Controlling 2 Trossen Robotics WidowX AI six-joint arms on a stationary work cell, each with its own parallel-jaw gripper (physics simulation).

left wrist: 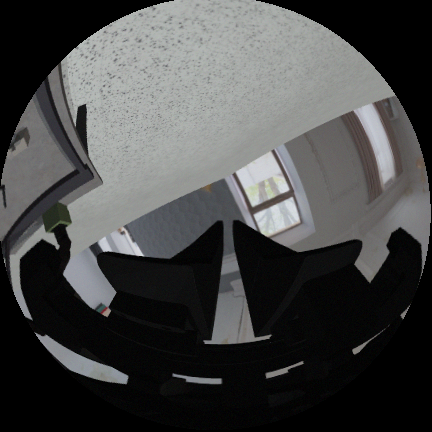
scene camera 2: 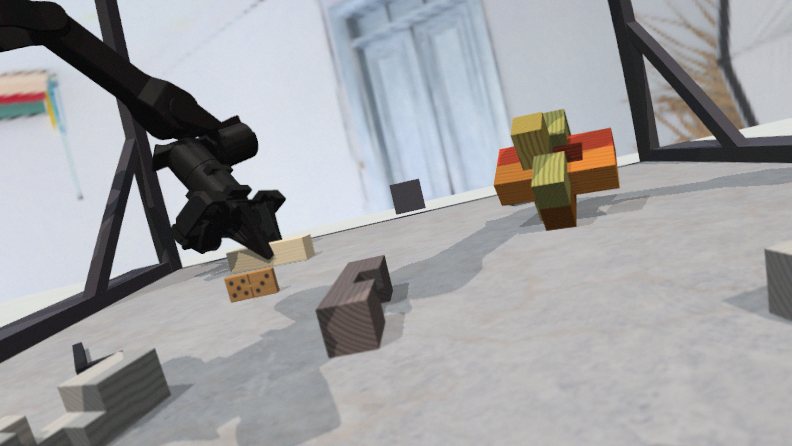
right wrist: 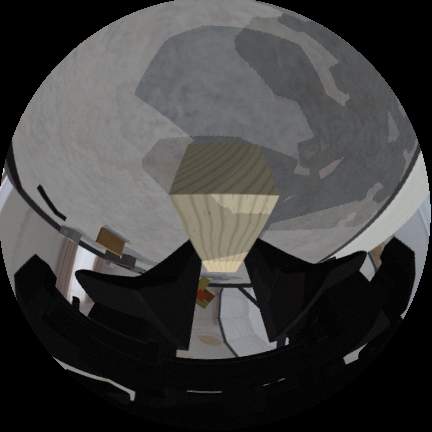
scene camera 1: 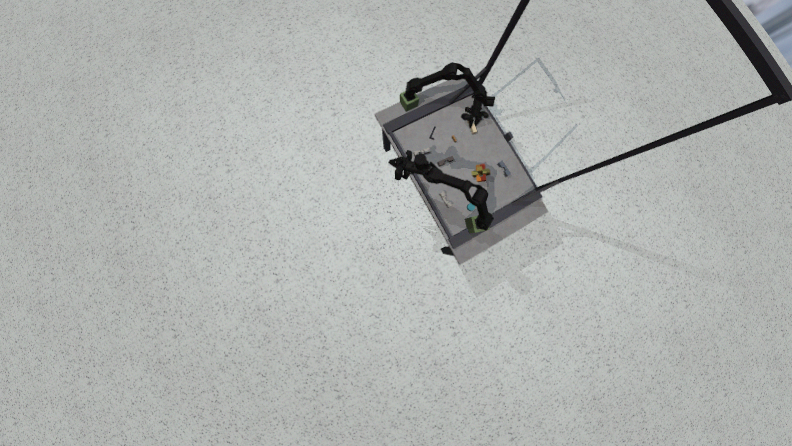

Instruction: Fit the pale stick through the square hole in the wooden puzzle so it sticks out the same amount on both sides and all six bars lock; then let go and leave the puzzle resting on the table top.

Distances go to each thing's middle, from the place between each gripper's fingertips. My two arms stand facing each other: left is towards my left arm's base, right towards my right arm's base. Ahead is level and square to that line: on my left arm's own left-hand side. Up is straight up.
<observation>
Now: the pale stick (scene camera 2: 299,248) 71 cm behind my left hand, 10 cm to the right of it and 29 cm below it.
I see my right gripper 10 mm to the left of the pale stick.
</observation>
